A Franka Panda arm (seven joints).
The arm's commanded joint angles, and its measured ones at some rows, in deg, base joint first. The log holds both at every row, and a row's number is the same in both.
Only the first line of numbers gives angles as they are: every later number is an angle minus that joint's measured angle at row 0.
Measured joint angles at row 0:
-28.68 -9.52 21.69 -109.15 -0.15 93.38 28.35
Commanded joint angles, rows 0 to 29:
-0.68 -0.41 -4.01 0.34 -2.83 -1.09 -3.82
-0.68 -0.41 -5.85 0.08 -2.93 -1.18 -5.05
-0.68 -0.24 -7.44 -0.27 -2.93 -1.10 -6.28
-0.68 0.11 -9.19 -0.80 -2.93 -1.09 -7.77
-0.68 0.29 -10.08 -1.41 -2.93 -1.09 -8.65
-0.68 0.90 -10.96 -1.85 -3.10 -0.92 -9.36
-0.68 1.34 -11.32 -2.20 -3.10 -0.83 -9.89
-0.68 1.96 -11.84 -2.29 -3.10 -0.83 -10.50
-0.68 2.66 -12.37 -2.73 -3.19 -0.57 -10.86
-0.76 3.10 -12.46 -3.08 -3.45 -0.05 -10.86
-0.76 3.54 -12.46 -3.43 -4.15 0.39 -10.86
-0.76 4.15 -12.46 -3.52 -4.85 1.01 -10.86
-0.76 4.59 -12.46 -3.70 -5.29 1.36 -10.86
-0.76 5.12 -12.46 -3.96 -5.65 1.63 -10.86
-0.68 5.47 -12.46 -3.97 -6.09 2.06 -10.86
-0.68 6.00 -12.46 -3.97 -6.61 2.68 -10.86
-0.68 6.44 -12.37 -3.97 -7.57 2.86 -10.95
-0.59 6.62 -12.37 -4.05 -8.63 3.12 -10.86
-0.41 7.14 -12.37 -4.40 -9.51 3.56 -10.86
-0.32 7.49 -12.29 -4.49 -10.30 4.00 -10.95
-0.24 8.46 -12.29 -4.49 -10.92 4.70 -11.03
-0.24 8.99 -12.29 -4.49 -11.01 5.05 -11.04
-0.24 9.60 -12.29 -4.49 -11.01 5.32 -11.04
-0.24 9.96 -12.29 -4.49 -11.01 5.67 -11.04
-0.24 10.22 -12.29 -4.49 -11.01 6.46 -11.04
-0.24 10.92 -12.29 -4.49 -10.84 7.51 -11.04
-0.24 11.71 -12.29 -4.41 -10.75 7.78 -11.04
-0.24 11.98 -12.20 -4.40 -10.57 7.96 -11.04
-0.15 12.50 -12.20 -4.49 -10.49 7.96 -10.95
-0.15 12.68 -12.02 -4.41 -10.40 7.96 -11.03
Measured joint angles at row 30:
-0.25 11.78 -12.38 -4.27 -9.82 6.84 -10.47
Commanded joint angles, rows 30 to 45:
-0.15 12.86 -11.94 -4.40 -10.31 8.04 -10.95
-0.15 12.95 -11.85 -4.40 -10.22 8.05 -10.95
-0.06 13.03 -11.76 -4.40 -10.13 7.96 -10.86
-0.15 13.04 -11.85 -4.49 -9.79 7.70 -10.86
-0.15 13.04 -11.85 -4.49 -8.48 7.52 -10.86
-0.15 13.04 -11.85 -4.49 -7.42 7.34 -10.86
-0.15 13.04 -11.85 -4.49 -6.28 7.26 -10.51
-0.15 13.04 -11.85 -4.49 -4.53 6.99 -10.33
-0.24 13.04 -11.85 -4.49 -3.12 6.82 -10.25
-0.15 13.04 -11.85 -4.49 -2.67 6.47 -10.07
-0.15 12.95 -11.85 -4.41 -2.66 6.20 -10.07
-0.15 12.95 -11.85 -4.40 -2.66 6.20 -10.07
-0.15 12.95 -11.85 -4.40 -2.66 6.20 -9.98
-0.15 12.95 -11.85 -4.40 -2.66 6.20 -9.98
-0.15 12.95 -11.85 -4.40 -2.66 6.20 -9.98
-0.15 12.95 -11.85 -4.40 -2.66 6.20 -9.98
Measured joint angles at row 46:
-0.03 13.29 -12.19 -4.27 -3.64 6.74 -10.47
